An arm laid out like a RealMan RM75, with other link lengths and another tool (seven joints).
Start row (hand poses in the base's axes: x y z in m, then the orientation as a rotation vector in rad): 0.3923 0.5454 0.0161 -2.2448 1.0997 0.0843
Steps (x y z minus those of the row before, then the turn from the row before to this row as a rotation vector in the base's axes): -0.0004 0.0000 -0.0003 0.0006 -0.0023 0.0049; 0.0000 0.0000 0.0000 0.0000 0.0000 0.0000; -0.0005 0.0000 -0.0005 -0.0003 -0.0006 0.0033; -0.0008 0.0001 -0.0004 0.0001 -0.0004 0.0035; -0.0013 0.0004 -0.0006 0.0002 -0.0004 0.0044; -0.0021 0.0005 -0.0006 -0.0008 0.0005 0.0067; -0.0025 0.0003 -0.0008 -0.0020 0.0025 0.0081; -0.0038 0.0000 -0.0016 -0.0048 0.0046 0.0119; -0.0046 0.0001 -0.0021 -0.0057 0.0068 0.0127; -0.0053 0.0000 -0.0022 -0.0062 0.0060 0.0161; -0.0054 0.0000 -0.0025 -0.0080 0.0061 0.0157; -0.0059 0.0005 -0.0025 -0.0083 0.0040 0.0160; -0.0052 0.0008 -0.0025 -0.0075 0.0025 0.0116; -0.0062 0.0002 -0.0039 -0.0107 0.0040 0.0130; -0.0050 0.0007 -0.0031 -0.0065 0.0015 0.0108; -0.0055 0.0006 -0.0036 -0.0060 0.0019 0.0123; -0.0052 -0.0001 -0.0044 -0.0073 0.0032 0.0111; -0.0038 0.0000 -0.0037 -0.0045 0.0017 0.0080; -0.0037 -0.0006 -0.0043 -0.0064 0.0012 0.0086
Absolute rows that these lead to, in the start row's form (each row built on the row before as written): 0.3919 0.5454 0.0158 -2.2466 1.0929 0.0841; 0.3919 0.5454 0.0158 -2.2466 1.0929 0.0841; 0.3914 0.5454 0.0153 -2.2486 1.0890 0.0846; 0.3906 0.5455 0.0149 -2.2504 1.0849 0.0857; 0.3893 0.5459 0.0143 -2.2526 1.0797 0.0872; 0.3872 0.5464 0.0137 -2.2571 1.0727 0.0901; 0.3847 0.5467 0.0129 -2.2638 1.0655 0.0953; 0.3809 0.5467 0.0113 -2.2755 1.0558 0.1030; 0.3763 0.5468 0.0092 -2.2887 1.0465 0.1132; 0.3710 0.5468 0.0070 -2.3040 1.0330 0.1236; 0.3656 0.5468 0.0045 -2.3207 1.0204 0.1331; 0.3597 0.5473 0.0020 -2.3374 1.0063 0.1402; 0.3545 0.5481 -0.0005 -2.3507 0.9963 0.1442; 0.3483 0.5483 -0.0044 -2.3678 0.9862 0.1490; 0.3433 0.5490 -0.0075 -2.3796 0.9761 0.1519; 0.3378 0.5496 -0.0111 -2.3917 0.9642 0.1561; 0.3326 0.5495 -0.0155 -2.4045 0.9547 0.1609; 0.3288 0.5495 -0.0192 -2.4129 0.9473 0.1639; 0.3251 0.5489 -0.0235 -2.4233 0.9395 0.1657
